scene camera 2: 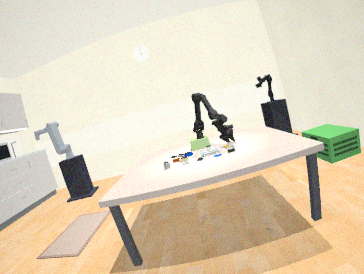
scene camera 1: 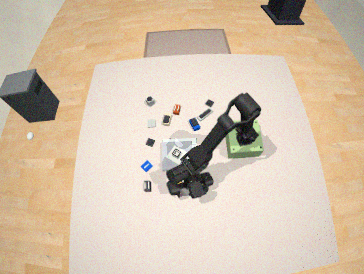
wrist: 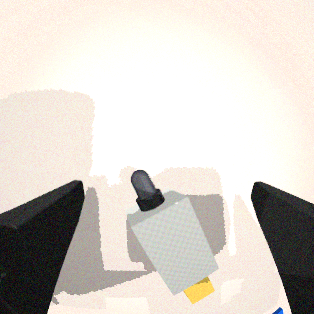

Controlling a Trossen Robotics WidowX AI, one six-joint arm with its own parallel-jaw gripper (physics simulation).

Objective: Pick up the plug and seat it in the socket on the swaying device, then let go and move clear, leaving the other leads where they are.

The gripper (wrist: 170, 190) is open and holds nothing. Further things: a socket device (scene camera 1: 172, 149).
